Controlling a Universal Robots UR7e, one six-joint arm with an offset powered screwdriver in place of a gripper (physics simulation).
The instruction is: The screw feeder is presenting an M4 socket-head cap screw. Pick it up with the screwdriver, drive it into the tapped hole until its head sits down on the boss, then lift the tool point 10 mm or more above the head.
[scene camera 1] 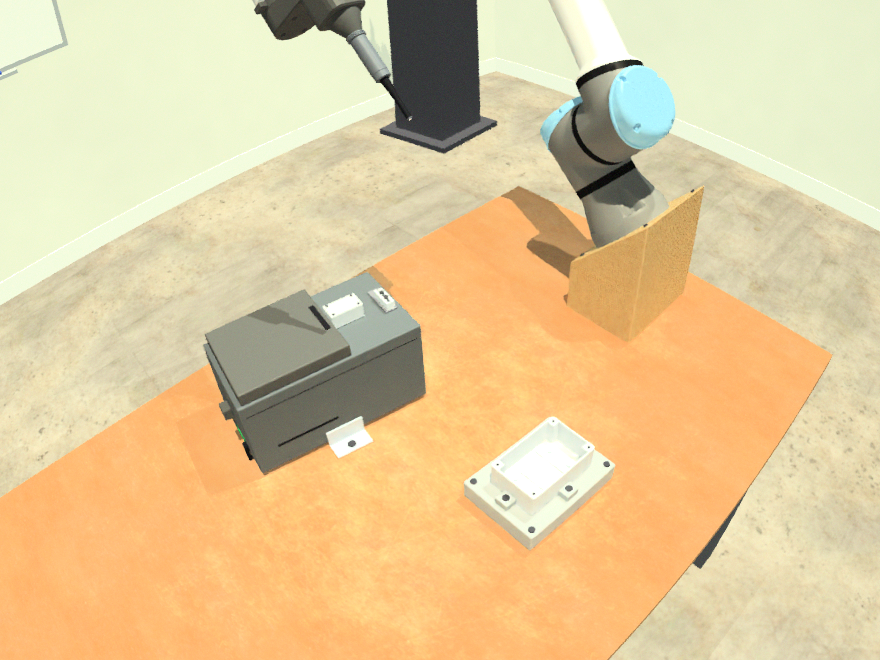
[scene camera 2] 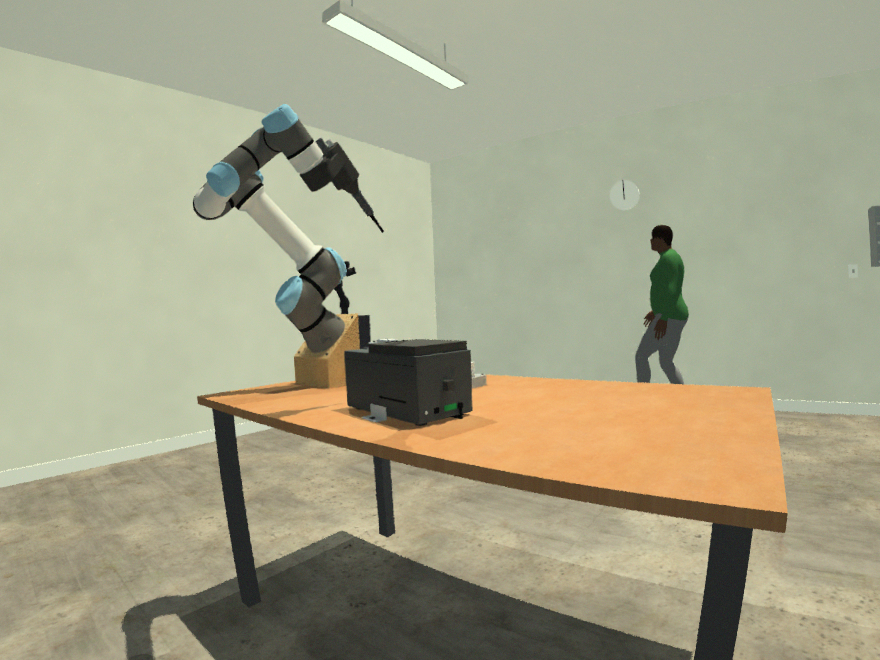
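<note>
My screwdriver (scene camera 1: pixel 409 118) (scene camera 2: pixel 382 230) points down at a slant, high in the air and well above the table and the feeder. A tiny light spot shows at its tip in scene camera 1; whether that is a screw is too small to tell. The dark grey screw feeder (scene camera 1: pixel 369 380) (scene camera 2: pixel 373 372) stands on the table. A small light nest (scene camera 1: pixel 384 299) with dark spots is on its top; a screw there cannot be made out. A white open-topped housing (scene camera 1: pixel 561 479) with holes at its corners sits on a pale fixture plate (scene camera 1: pixel 548 518). No screw head shows clearly on its bosses.
A white block (scene camera 1: pixel 344 310) stands on the feeder's top. A white bracket (scene camera 1: pixel 350 439) (scene camera 2: pixel 378 412) is at its foot. The arm's wooden pedestal (scene camera 1: pixel 604 294) (scene camera 2: pixel 319 370) stands on the orange table (scene camera 1: pixel 319 568) (scene camera 2: pixel 604 433). A person (scene camera 2: pixel 668 284) stands beyond the table.
</note>
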